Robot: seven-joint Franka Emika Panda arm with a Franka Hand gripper.
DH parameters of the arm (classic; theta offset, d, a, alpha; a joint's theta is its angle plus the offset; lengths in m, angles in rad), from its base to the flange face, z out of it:
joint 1: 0 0.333 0 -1.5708
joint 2: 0 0 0 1.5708
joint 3: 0 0.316 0.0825 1.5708
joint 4: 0 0 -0.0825 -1.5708
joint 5: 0 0.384 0 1.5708
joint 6: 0 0 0.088 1.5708
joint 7: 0 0.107 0 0
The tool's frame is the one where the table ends.
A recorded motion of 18 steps. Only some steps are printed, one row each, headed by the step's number.
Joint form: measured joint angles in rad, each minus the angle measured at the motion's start. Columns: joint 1, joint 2, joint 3, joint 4, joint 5, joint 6, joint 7.
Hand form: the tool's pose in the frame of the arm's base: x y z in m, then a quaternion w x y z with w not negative. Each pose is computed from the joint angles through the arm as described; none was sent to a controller.
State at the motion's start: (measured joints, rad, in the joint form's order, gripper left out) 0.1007 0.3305 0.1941 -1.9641 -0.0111 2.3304 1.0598
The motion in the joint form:
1: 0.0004 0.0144 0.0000 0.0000 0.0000 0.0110 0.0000
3: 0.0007 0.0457 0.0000 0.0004 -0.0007 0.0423 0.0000
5: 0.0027 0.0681 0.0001 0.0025 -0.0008 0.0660 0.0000
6: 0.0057 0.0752 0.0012 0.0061 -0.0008 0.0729 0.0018
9: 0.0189 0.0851 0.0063 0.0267 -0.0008 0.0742 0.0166
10: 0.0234 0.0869 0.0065 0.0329 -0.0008 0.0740 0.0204
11: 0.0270 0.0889 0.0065 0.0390 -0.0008 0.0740 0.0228
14: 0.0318 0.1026 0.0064 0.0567 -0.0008 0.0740 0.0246
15: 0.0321 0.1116 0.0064 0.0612 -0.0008 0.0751 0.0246
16: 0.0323 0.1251 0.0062 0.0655 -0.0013 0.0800 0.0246
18: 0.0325 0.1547 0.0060 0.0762 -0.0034 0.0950 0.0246
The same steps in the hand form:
1: 0.5905 0.1741 0.3047 0.03438 -0.92635 0.37508 0.00267
3: 0.5926 0.1750 0.2888 0.03677 -0.92604 0.37560 0.00397
5: 0.5942 0.1768 0.2783 0.03956 -0.92604 0.37532 0.00382
6: 0.5949 0.1795 0.2762 0.04134 -0.92627 0.37458 0.00306
9: 0.5975 0.1915 0.2792 0.04670 -0.92637 0.37370 0.00009
10: 0.5984 0.1946 0.2807 0.04820 -0.92641 0.37342 -0.00122
11: 0.5994 0.1972 0.2820 0.04966 -0.92650 0.37300 -0.00255
14: 0.6032 0.2010 0.2811 0.05194 -0.92667 0.37225 -0.00323
15: 0.6041 0.2014 0.2775 0.05152 -0.92663 0.37242 -0.00146
16: 0.6051 0.2017 0.2713 0.05098 -0.92654 0.37272 0.00075
18: 0.6079 0.2024 0.2587 0.05137 -0.92635 0.37314 0.00326

